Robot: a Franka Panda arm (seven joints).
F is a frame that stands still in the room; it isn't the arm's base.
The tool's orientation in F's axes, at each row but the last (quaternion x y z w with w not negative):
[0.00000, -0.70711, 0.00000, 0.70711]
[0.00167, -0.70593, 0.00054, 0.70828]
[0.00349, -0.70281, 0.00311, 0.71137]
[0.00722, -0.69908, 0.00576, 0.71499]
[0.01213, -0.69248, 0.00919, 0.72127]
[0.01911, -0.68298, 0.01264, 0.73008]
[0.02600, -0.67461, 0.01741, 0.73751]
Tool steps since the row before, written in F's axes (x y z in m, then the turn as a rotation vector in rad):
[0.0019, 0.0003, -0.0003, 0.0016, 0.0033, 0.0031]
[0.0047, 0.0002, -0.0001, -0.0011, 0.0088, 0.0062]
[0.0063, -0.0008, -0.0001, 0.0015, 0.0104, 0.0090]
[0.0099, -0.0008, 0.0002, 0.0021, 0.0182, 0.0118]
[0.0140, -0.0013, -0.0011, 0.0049, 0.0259, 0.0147]
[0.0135, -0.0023, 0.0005, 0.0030, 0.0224, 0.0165]
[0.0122, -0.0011, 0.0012, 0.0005, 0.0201, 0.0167]
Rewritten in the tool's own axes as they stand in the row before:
[-0.0003, 0.0003, -0.0019, 0.0031, 0.0033, -0.0016]
[-0.0001, 0.0002, -0.0047, 0.0062, 0.0088, 0.0011]
[0.0000, -0.0009, -0.0063, 0.0090, 0.0104, -0.0015]
[0.0004, -0.0010, -0.0099, 0.0118, 0.0182, -0.0022]
[-0.0005, -0.0017, -0.0140, 0.0148, 0.0258, -0.0051]
[0.0014, -0.0029, -0.0133, 0.0165, 0.0224, -0.0029]
[0.0023, -0.0018, -0.0120, 0.0165, 0.0203, -0.0003]

